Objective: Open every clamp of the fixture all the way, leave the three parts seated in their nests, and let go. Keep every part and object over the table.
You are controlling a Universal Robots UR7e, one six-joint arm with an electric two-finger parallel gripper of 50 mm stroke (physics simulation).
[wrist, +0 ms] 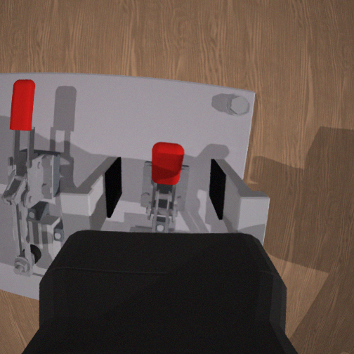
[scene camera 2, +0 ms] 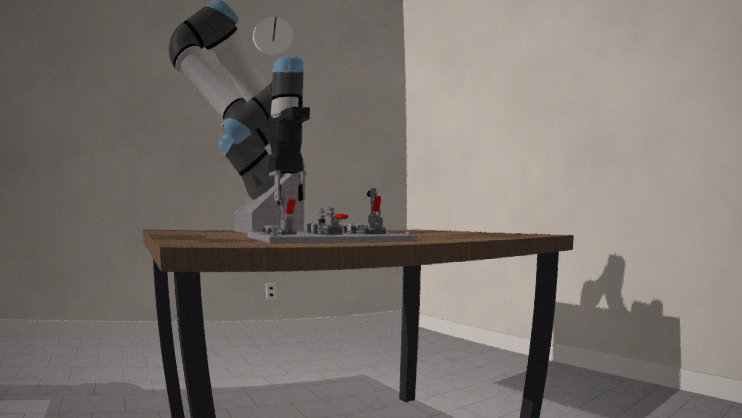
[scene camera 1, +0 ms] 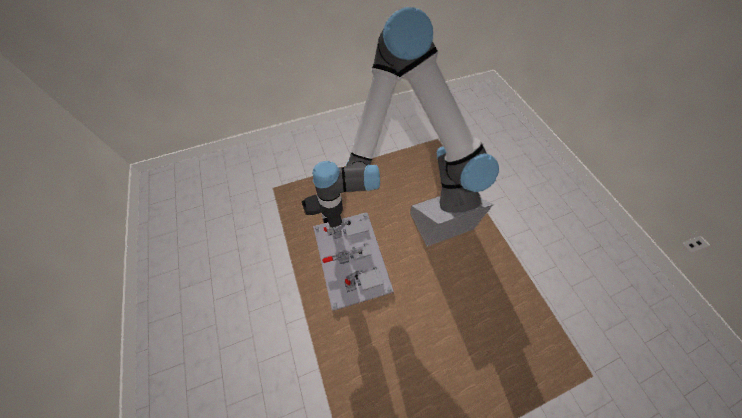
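A grey fixture plate carries three clamps with red handles. The far-end clamp's handle stands up, leaning slightly. The middle clamp's handle lies near level, pointing outward. The third clamp's handle stands upright, its dark-tipped arm raised. Three pale block parts sit in a row beside the clamps; their exact seating is too small to tell. My gripper is open and empty, fingers apart either side of the far-end handle. Its body hides that clamp's arm in the wrist view.
The plate lies on a brown wooden table. Bolt heads stand at the plate's corners. The arm's grey pedestal stands beyond the parts' side. The middle clamp's linkage stands close to one finger.
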